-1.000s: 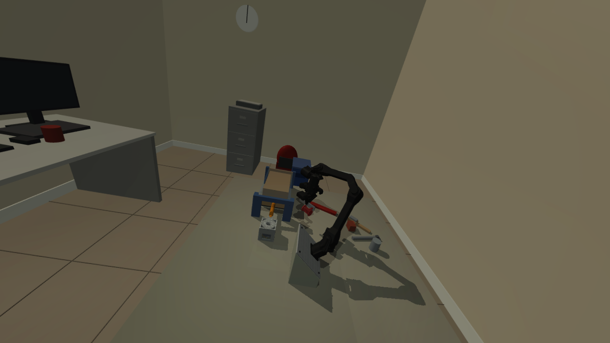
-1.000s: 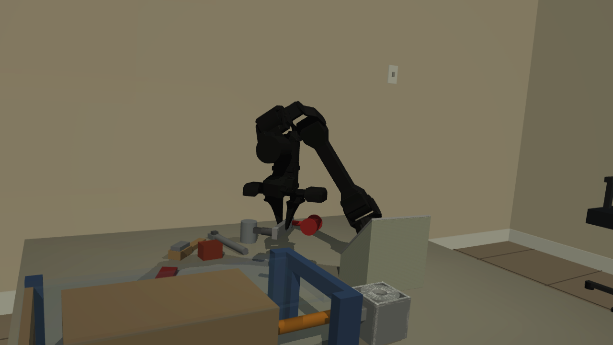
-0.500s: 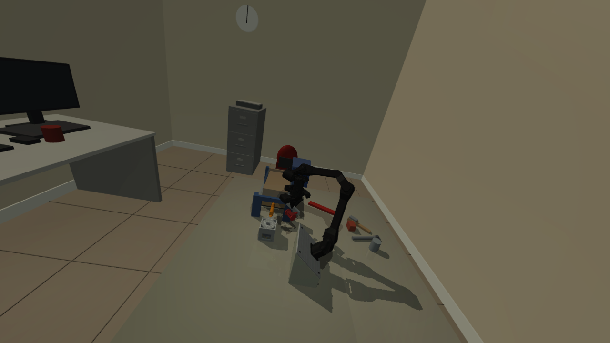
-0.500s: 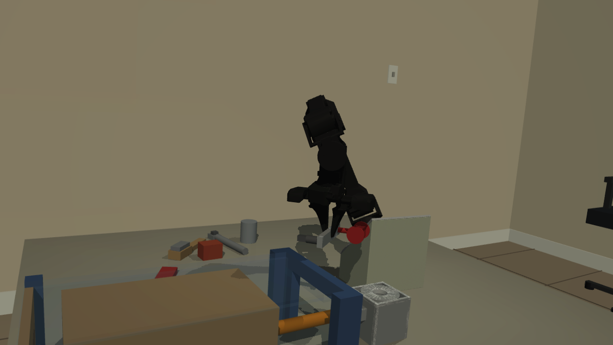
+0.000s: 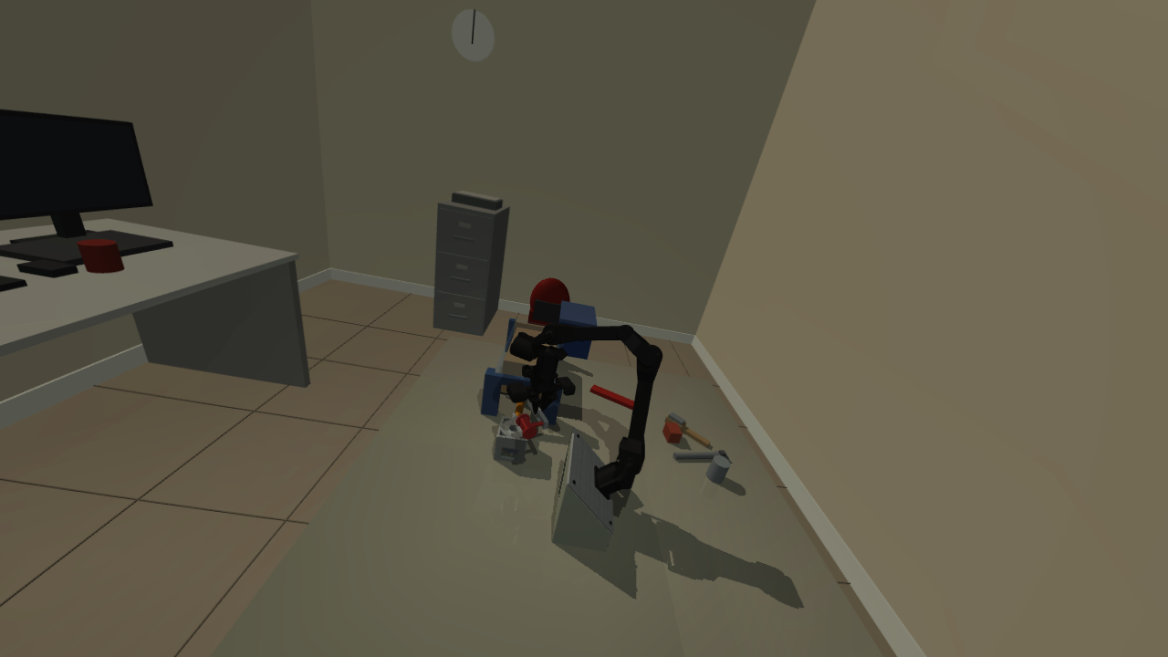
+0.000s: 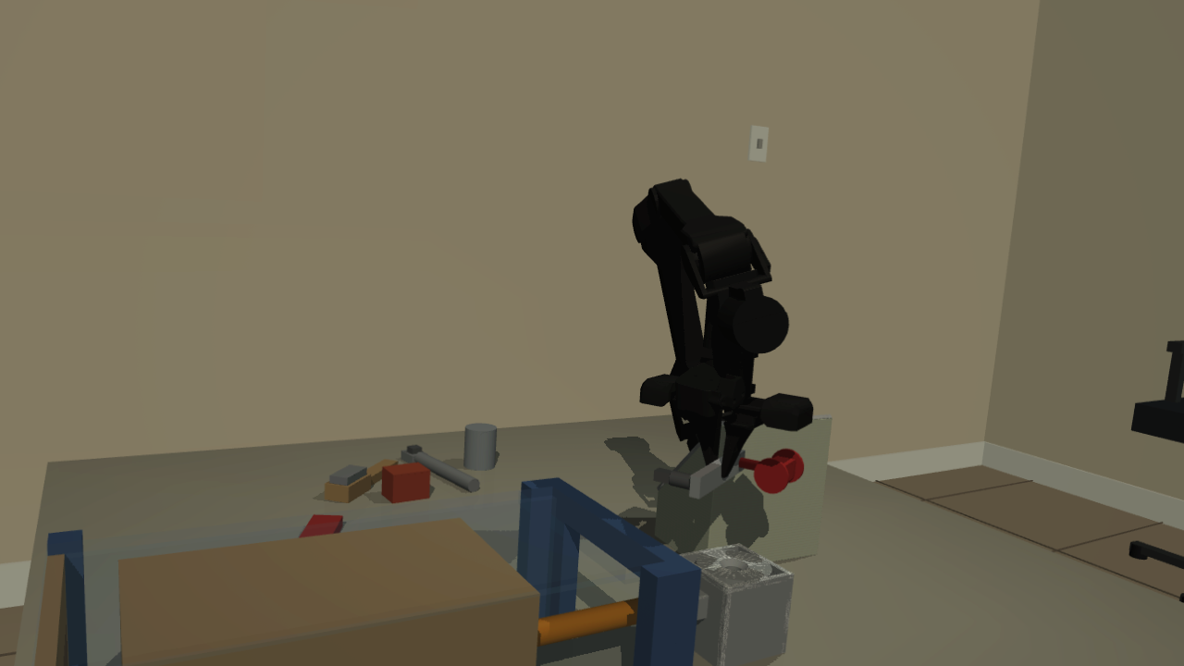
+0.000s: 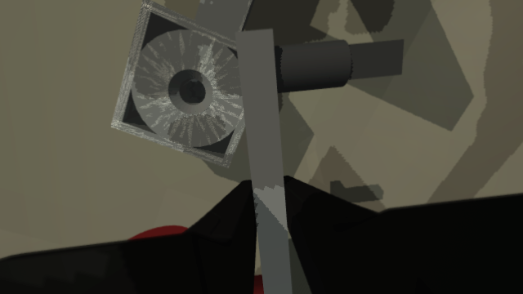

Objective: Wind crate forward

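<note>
Now: gripper tip 60 mm past the red knob, 10 mm to the right of it and 10 mm below it. The rest, counted from my gripper tip: clear-panelled cubby 420 mm ahead, 70 mm to the left, 50 mm below; then grey winch 140 mm below, 50 mm to the left; then winch handle 20 mm behind.
</note>
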